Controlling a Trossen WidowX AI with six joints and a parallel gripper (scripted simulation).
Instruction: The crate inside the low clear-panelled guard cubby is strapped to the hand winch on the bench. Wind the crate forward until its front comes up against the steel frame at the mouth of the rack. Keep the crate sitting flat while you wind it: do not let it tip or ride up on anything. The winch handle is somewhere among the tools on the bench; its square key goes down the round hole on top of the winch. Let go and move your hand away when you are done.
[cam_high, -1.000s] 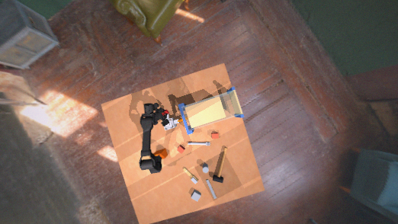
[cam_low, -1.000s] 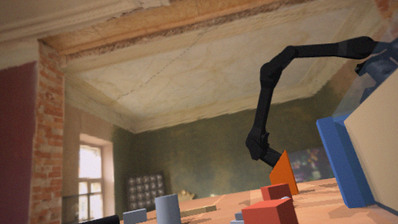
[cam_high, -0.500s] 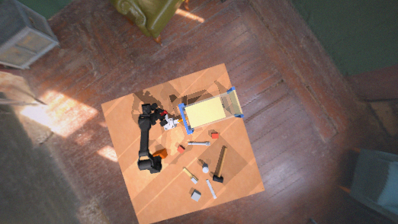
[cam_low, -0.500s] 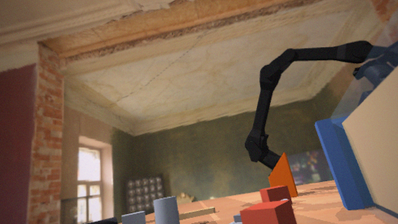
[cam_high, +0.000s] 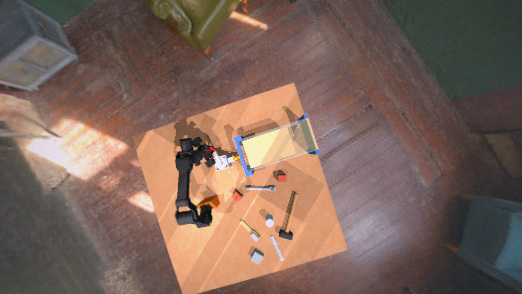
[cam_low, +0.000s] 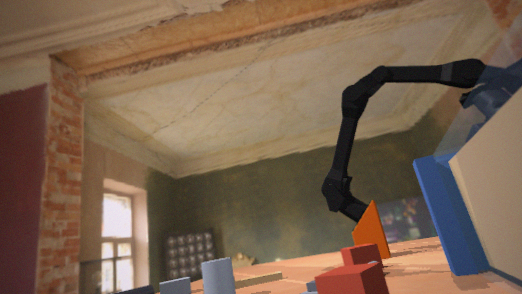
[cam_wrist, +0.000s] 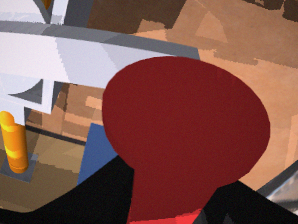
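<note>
Now: the winch handle 40 mm to the right of my gripper tip, 30 mm below it and 10 mm behind it. The rest, counted from my gripper tip: grey hand winch (110 mm to the right, 100 mm below, 10 mm behind); then red knob (20 mm behind, 10 mm to the right); then clear-panelled guard cubby (410 mm ahead, 80 mm to the right, 20 mm below).
</note>
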